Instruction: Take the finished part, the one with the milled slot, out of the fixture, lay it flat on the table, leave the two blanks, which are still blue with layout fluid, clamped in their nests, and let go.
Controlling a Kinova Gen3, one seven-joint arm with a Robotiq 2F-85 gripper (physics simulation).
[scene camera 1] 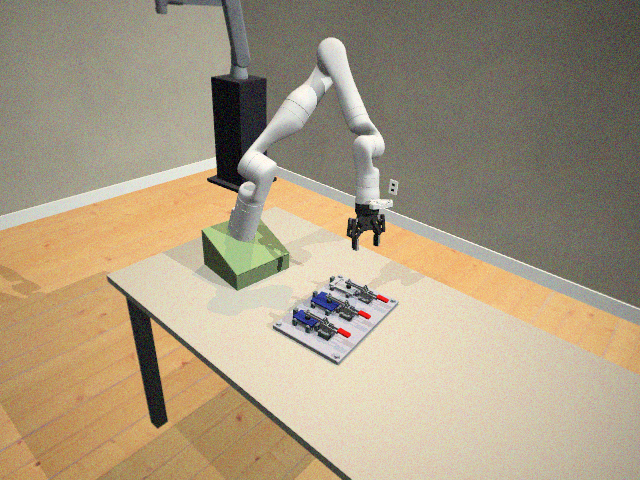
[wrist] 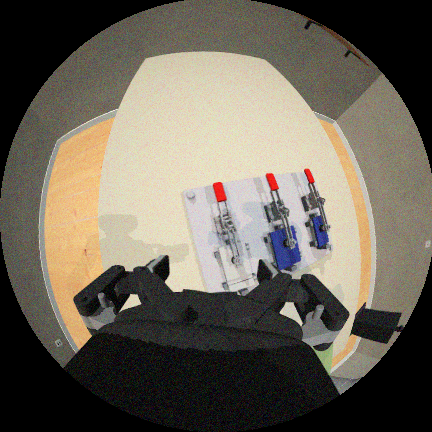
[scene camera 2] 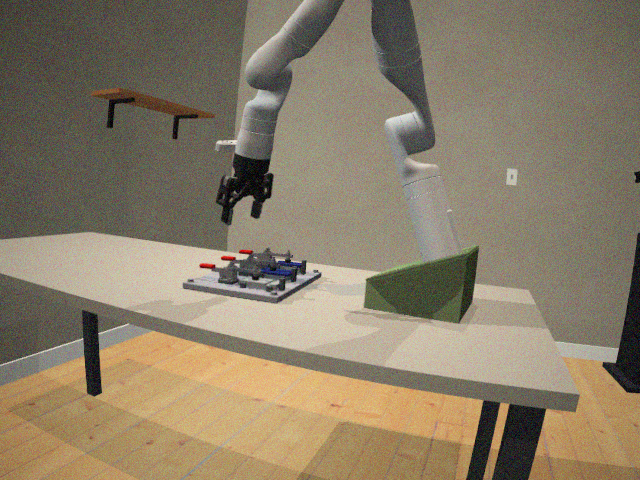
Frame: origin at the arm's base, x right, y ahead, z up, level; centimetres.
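Seen in the pictures: gripper, fingertip midpoint: (scene camera 1: 366,248) (wrist: 212,267) (scene camera 2: 240,220); arm's base, origin of the base link: (scene camera 1: 242,231) (scene camera 2: 442,256).
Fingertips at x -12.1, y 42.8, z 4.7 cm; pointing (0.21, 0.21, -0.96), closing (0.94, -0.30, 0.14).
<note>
Pixels of each thing's top centre, then the offset from my fingertips to it. Level surfaces: height alone.
- finished part, middle of its top: (wrist: 236,266) (scene camera 2: 261,280) (scene camera 1: 344,285) dy -3.5, dx +5.2, dz -13.4 cm
- middle blue blank, middle of its top: (wrist: 286,247) (scene camera 2: 276,270) (scene camera 1: 326,300) dy -3.1, dx +16.2, dz -12.9 cm
- end blue blank, middle of its top: (wrist: 321,229) (scene camera 2: 289,262) (scene camera 1: 306,317) dy -2.7, dx +27.2, dz -12.4 cm
- table, its level: dz -16.5 cm
The finished part (scene camera 1: 339,287) (scene camera 2: 257,283) (wrist: 232,272), pale bare metal, lies in an end nest of the fixture plate (scene camera 1: 305,336) (scene camera 2: 206,285) (wrist: 201,225), under its toggle clamp's arm; its slot is not clear. The middle blue blank (scene camera 1: 322,303) (scene camera 2: 276,272) (wrist: 281,257) and the other end blue blank (scene camera 1: 299,317) (scene camera 2: 293,264) (wrist: 318,242) sit in their nests under clamp arms. My gripper (scene camera 1: 366,246) (scene camera 2: 240,219) (wrist: 212,267) is open and empty, fingers down, well above the table. In the wrist view its right finger hides a little beside the finished part.
Three red clamp handles (scene camera 1: 382,298) (scene camera 2: 207,266) (wrist: 219,192) lie outward over the plate, away from the arm's base. The green wedge base (scene camera 1: 253,268) (scene camera 2: 421,291) stands on the table (scene camera 1: 465,372) (scene camera 2: 155,294) (wrist: 200,110). A wall shelf (scene camera 2: 155,103) is behind.
</note>
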